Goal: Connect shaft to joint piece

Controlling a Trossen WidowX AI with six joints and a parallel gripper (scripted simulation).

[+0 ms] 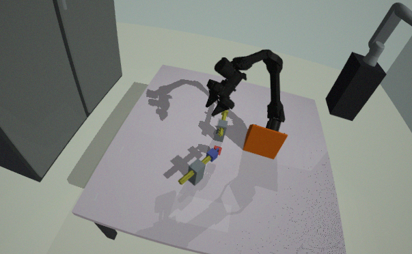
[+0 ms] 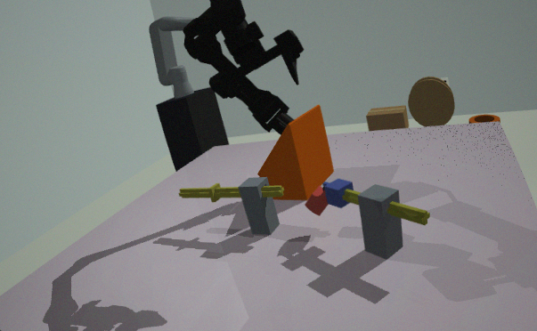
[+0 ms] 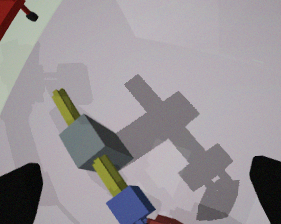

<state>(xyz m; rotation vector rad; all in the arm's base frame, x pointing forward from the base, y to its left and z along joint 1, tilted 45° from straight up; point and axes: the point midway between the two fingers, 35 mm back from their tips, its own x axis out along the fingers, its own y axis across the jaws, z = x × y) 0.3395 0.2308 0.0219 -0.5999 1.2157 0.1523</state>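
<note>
My gripper tip is 240 mm above the red joint piece and 80 mm past it.
</note>
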